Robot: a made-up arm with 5 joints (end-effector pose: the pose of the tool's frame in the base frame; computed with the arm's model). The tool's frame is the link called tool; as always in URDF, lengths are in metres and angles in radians. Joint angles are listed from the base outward.
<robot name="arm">
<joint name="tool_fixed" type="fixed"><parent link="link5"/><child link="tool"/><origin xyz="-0.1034 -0.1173 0.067" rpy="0 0 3.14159"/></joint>
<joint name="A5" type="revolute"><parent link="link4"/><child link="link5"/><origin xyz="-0.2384 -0.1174 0.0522" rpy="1.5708 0 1.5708"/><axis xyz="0 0 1"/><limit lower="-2.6" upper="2.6" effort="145" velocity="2.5"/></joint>
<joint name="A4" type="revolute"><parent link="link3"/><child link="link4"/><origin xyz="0.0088 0.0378 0.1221" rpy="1.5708 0 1.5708"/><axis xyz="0 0 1"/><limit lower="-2.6" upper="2.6" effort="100" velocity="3"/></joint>
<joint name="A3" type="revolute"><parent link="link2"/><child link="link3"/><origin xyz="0.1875 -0.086 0.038" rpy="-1.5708 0 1.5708"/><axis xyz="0 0 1"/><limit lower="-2.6" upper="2.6" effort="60" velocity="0.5"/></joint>
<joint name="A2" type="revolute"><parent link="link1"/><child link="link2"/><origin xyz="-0.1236 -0.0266 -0.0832" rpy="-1.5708 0 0"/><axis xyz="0 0 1"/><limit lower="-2.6" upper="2.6" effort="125" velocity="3"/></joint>
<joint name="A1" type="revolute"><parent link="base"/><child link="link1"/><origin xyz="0 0 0.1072" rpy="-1.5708 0 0"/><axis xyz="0 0 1"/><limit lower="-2.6" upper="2.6" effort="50" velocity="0.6"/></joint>
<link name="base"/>
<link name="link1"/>
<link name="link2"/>
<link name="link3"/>
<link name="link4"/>
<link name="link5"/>
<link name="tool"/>
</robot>
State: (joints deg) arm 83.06 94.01 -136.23 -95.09 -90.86
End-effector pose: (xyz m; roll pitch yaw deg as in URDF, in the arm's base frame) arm 0.0290 0.0194 -0.1052 -88.49 52.14 -175.22
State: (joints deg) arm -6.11 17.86 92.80 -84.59 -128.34
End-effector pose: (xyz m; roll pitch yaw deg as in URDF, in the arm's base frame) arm -0.2398 -0.0802 0.2919 81.14 -49.85 84.28
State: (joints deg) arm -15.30 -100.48 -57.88 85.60 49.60
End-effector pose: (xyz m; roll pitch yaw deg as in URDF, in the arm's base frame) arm -0.2296 0.1500 0.1808 -47.46 -81.15 150.92
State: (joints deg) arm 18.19 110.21 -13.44 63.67 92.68
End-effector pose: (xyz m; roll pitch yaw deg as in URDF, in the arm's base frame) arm -0.0850 -0.3323 0.0888 -69.79 6.19 -18.75
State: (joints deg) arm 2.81 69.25 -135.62 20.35 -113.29
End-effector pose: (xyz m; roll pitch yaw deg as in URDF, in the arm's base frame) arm 0.2303 -0.2654 -0.0151 -140.50 34.86 48.37
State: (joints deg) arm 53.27 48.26 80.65 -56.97 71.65
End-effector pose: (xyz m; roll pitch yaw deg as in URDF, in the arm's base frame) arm -0.1709 -0.0330 0.1710 -155.09 37.86 -165.42
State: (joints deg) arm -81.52 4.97 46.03 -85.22 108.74
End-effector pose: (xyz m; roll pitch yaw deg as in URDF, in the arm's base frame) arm -0.0563 0.0474 -0.1071 5.28 1.03 62.50
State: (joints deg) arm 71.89 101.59 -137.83 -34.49 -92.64
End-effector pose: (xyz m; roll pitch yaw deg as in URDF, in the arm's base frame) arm 0.1094 -0.3118 -0.0735 -13.92 63.48 -166.00
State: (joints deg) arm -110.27 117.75 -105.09 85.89 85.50
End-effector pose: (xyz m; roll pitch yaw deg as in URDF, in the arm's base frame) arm 0.0414 -0.3114 -0.0894 61.05 37.38 169.04
